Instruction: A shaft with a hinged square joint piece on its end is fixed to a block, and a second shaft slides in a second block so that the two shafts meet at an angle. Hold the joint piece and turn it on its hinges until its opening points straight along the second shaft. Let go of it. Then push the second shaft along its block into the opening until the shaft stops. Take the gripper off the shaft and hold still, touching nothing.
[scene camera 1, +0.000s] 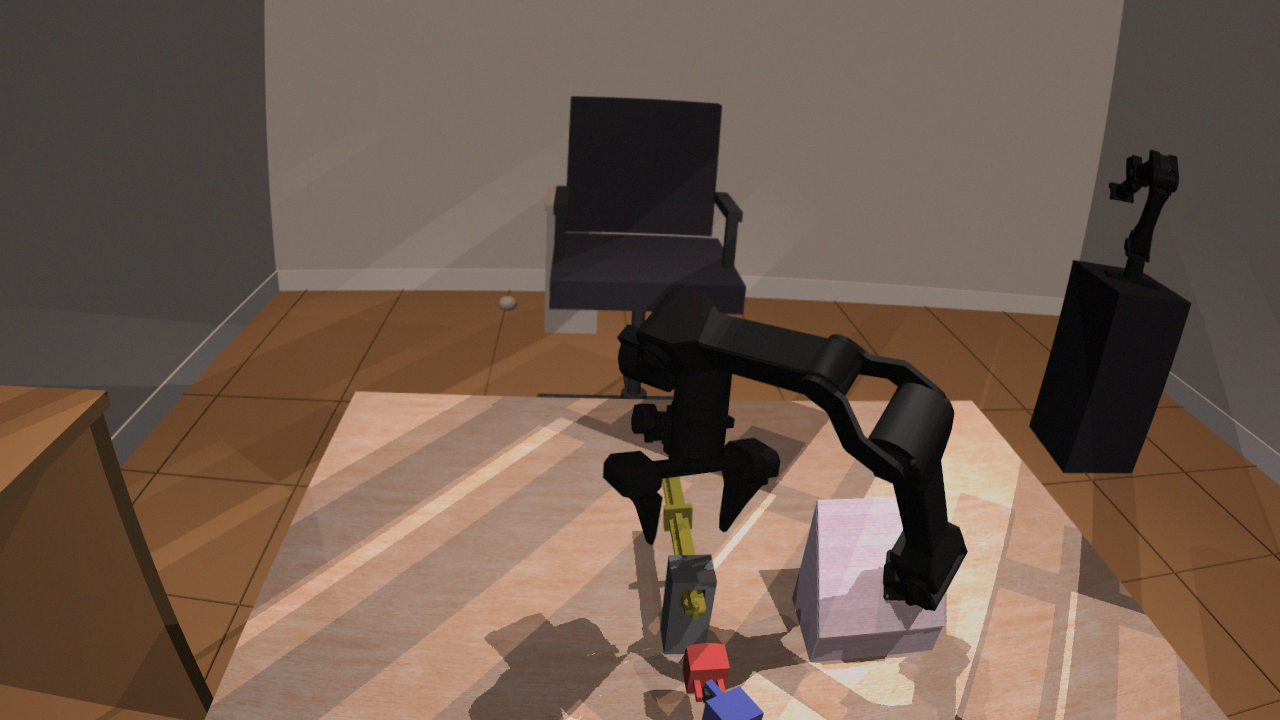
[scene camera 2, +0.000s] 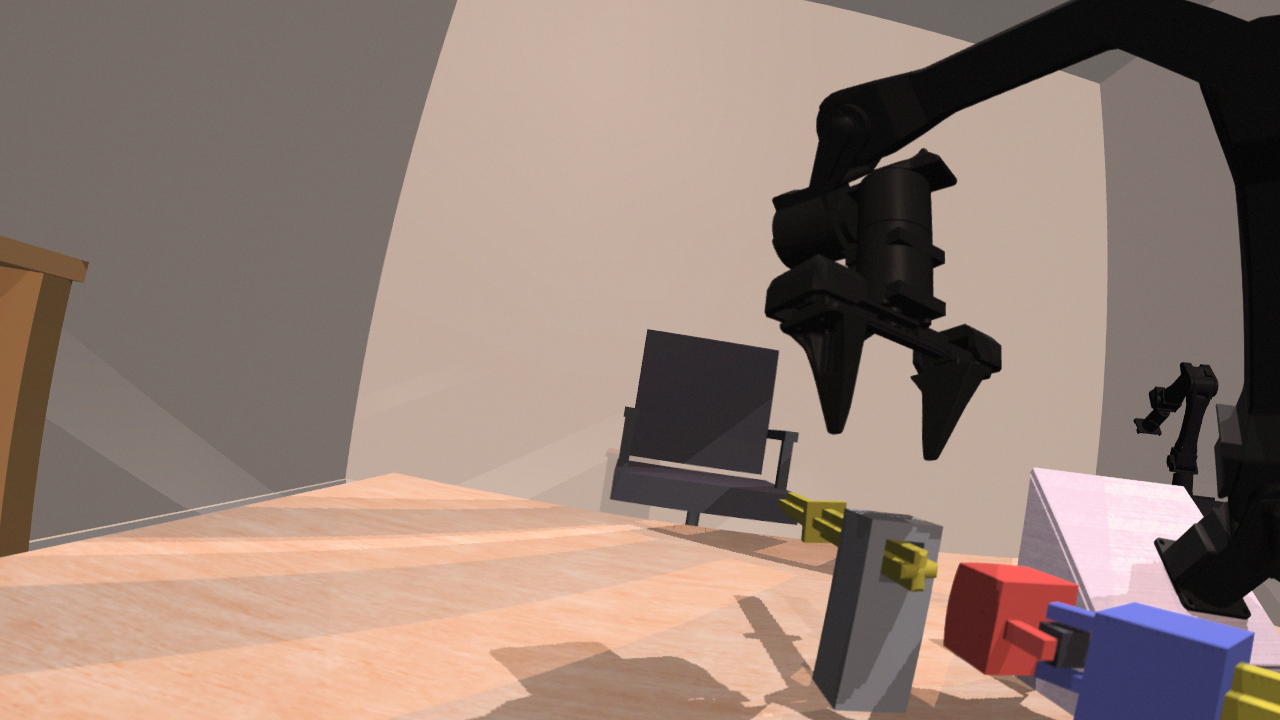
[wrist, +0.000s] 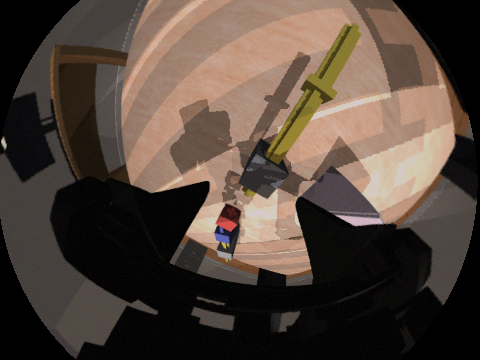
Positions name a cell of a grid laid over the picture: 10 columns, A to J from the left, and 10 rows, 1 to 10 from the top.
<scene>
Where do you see the gripper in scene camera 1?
F8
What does the gripper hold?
Nothing.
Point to the gripper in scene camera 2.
At G7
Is the gripper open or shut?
Open.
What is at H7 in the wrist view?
The gripper.
</scene>
